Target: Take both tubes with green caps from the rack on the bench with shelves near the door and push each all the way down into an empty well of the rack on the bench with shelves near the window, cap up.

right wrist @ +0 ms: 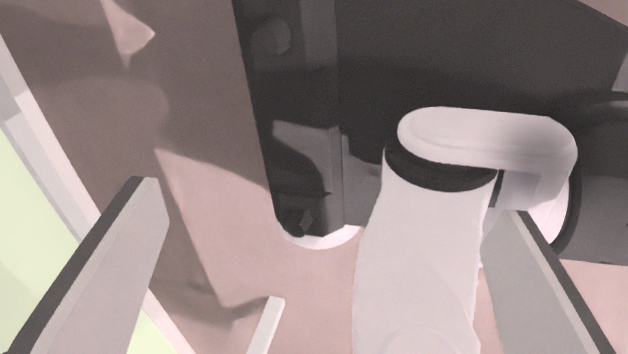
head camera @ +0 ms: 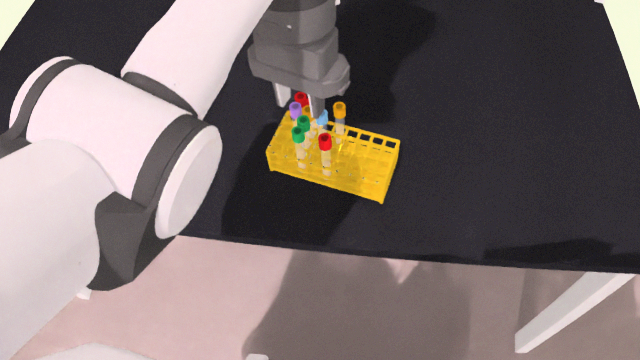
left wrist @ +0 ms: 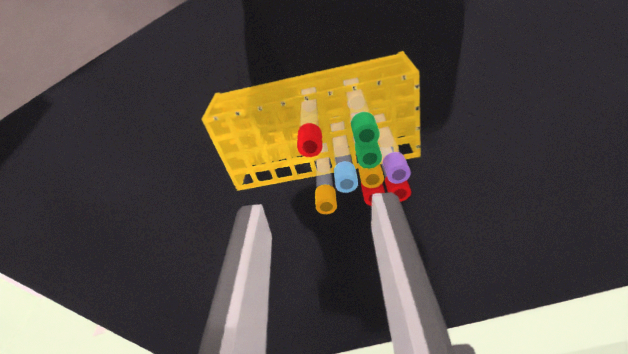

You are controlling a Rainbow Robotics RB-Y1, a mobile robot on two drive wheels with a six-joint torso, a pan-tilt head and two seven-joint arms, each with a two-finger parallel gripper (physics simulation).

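Places are measured from the robot's base along level axes (x ahead, y left, z up), in centimetres.
Pixels of known places: left gripper, between the fingertips: (head camera: 300, 107) (left wrist: 318, 215); right gripper, between the fingertips: (right wrist: 331, 216).
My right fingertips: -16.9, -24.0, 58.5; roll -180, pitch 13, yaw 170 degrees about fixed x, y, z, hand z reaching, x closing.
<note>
Behind a point stands the place of what it marks, as x, y, z.
Two green-capped tubes, one with its green cap (head camera: 298, 134) {27.9, 10.9, 88.2} (left wrist: 364, 127) {27.9, 11.3, 88.2} nearer the front edge and one with its green cap (head camera: 303, 123) {30.0, 10.4, 88.3} (left wrist: 369, 155) {30.4, 10.7, 88.2} just behind, stand cap up in the yellow rack (head camera: 360, 187) {24.8, 1.4, 79.3} (left wrist: 280, 91) {25.8, 4.8, 79.3} on the black bench. My left gripper (head camera: 299, 108) {23.8, 9.2, 99.6} (left wrist: 318, 215) {23.8, 9.2, 99.6} is partly open and empty, pointing down above the far side of the rack. One of its fingers hides part of the capped tubes in the head view. My right gripper (right wrist: 331, 216) {-16.9, -24.0, 58.5} is wide open and empty, away from the rack. The other bench's rack does not show.
Close by the green caps stand tubes with a purple cap (head camera: 295, 110) {32.5, 12.0, 88.2} (left wrist: 397, 167) {32.6, 12.2, 88.2}, a blue cap (head camera: 322, 117) {31.4, 7.7, 88.2} (left wrist: 345, 176) {31.4, 8.2, 88.2}, a front red cap (head camera: 325, 141) {26.9, 6.8, 88.3} (left wrist: 309, 140) {27.0, 7.2, 88.2} and an outer orange cap (head camera: 339, 109) {33.1, 5.3, 88.3} (left wrist: 326, 199) {33.0, 5.7, 88.2}. More red and orange caps crowd behind. White and dark robot parts fill the right wrist view.
</note>
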